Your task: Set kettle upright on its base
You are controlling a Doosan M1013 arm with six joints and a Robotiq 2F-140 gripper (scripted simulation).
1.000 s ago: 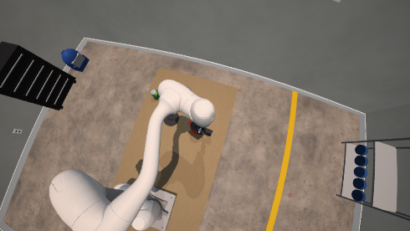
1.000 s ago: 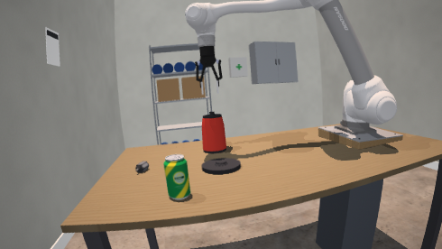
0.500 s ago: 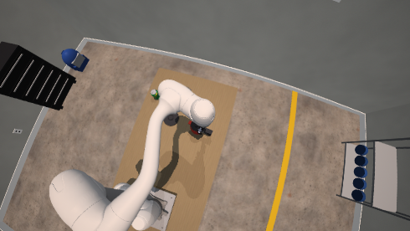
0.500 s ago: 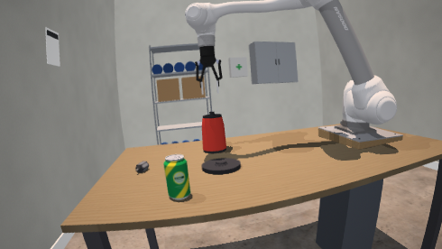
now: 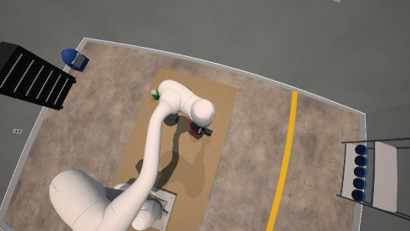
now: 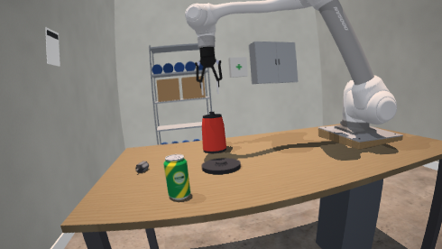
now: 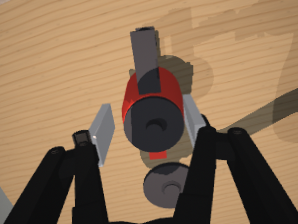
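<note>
Right now my hand is 21 cm above the red kettle and 3 cm to the right of it. The rest, counted from my hand: yellow can: 55 cm to the left, 24 cm below, 16 cm ahead; small dark object: 33 cm ahead, 30 cm to the left, 29 cm below; round black base: 33 cm to the left, 29 cm below, 1 cm ahead.
</note>
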